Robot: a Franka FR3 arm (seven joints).
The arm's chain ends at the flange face. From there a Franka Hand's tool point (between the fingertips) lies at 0.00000 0.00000 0.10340 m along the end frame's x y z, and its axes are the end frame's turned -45 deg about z.
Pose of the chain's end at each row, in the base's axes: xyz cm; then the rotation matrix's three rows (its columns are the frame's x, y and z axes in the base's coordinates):
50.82 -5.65 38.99; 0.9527 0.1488 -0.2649; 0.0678 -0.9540 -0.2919; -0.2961 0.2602 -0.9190
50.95 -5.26 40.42; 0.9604 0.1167 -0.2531; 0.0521 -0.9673 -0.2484; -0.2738 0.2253 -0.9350
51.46 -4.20 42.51; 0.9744 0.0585 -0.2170; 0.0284 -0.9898 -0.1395; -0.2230 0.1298 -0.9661
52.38 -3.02 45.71; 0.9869 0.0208 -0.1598; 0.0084 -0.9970 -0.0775; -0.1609 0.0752 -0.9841
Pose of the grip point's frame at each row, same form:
48.08 -8.67 29.49; 0.5684 0.7789 -0.2649; 0.7225 -0.6266 -0.2919; -0.3934 -0.0254 -0.9190
48.33 -7.83 30.75; 0.5966 0.7616 -0.2531; 0.7208 -0.6471 -0.2484; -0.3529 -0.0343 -0.9350
49.22 -5.64 32.52; 0.6476 0.7304 -0.2170; 0.7200 -0.6798 -0.1395; -0.2495 -0.0659 -0.9661
50.73 -3.82 35.53; 0.6831 0.7126 -0.1598; 0.7109 -0.6990 -0.0775; -0.1669 -0.0606 -0.9841

